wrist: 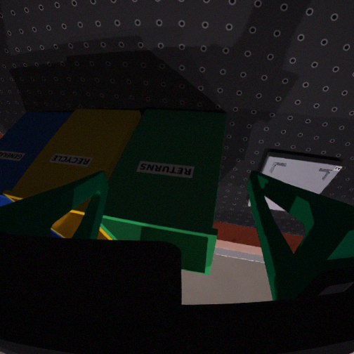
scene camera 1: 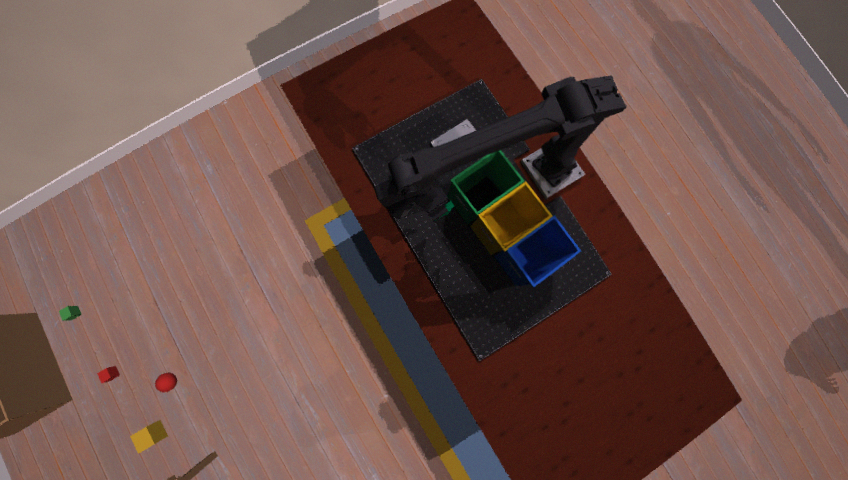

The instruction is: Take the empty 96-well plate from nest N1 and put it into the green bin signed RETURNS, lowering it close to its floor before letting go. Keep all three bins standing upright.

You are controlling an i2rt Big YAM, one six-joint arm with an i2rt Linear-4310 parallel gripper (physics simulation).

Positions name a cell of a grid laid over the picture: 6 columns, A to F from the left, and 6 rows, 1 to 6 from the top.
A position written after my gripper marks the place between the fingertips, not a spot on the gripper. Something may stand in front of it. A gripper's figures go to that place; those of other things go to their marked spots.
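My gripper (wrist: D4) is 13 cm from the lens, and there's a green bin (wrist: C4) that's 21 cm from the lens. The spots on the green bin and a pale nest (wrist: F3) are 24 cm apart, and the pale nest is 38 cm from the lens.
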